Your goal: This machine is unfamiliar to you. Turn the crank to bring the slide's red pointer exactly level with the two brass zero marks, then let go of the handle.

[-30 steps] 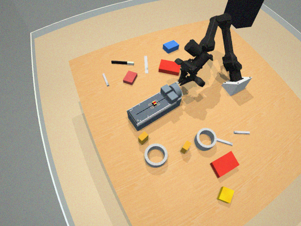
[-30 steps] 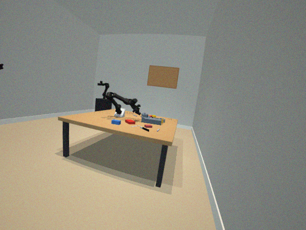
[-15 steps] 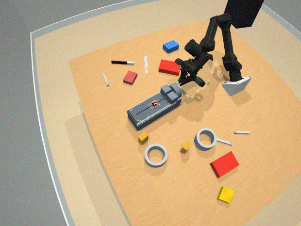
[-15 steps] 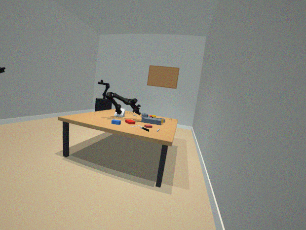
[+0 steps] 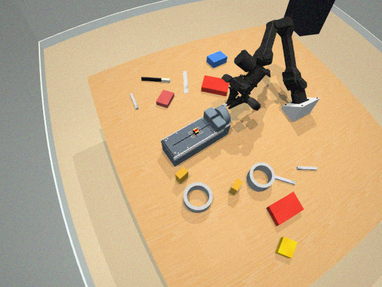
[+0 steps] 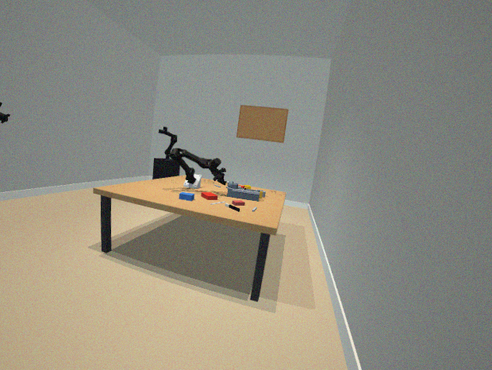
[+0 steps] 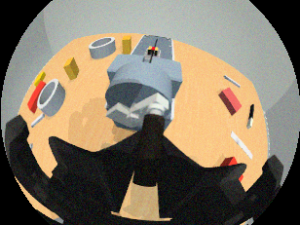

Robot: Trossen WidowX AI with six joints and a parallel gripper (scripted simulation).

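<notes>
Right now my gripper tip is 20 mm below the dark crank handle and 20 mm past it. The rest, counted from my gripper tip: red block 200 mm ahead, 190 mm to the right, 80 mm below; then blue block 350 mm to the right, 130 mm behind, 70 mm below; then red pointer 160 mm ahead, 50 mm to the left, 10 mm below.
</notes>
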